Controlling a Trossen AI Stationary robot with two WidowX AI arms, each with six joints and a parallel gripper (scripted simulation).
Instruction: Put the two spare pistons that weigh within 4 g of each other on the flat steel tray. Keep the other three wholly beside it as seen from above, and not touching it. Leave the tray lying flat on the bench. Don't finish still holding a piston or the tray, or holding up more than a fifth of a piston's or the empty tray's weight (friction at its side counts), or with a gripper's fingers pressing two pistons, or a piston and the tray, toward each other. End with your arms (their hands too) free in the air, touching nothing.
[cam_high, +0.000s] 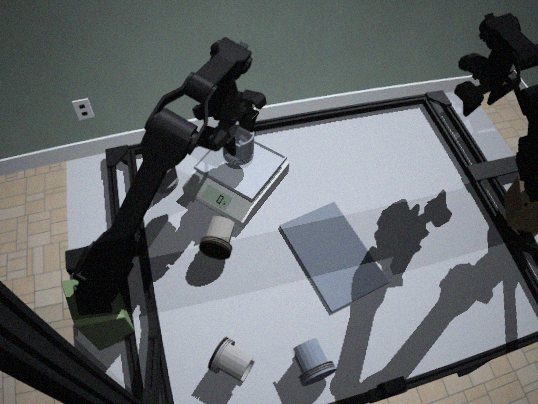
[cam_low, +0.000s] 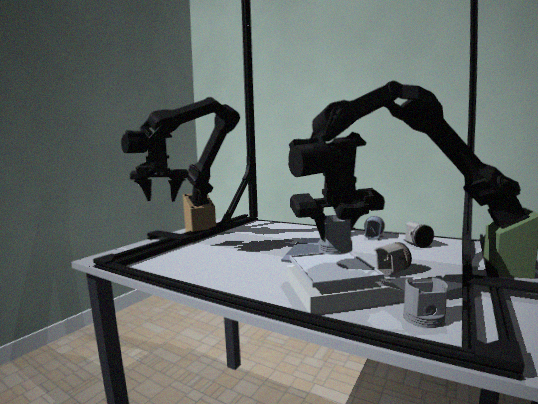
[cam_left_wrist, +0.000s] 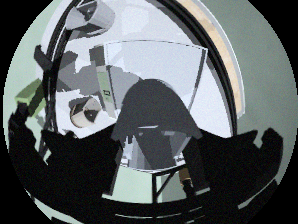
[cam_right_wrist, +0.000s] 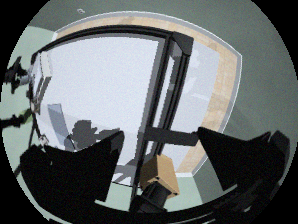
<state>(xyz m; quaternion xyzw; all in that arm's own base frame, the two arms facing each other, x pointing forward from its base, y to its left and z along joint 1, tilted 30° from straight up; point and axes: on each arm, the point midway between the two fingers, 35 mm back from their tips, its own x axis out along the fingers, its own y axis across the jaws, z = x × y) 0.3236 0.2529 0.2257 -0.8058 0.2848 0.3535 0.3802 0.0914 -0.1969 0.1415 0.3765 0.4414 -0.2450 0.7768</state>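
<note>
Right now my left hand is 10 cm above the white scale and 1 cm to the left of it. From my left hand the other things lie so: flat steel tray (27 cm behind, 16 cm to the right, 15 cm below).
</note>
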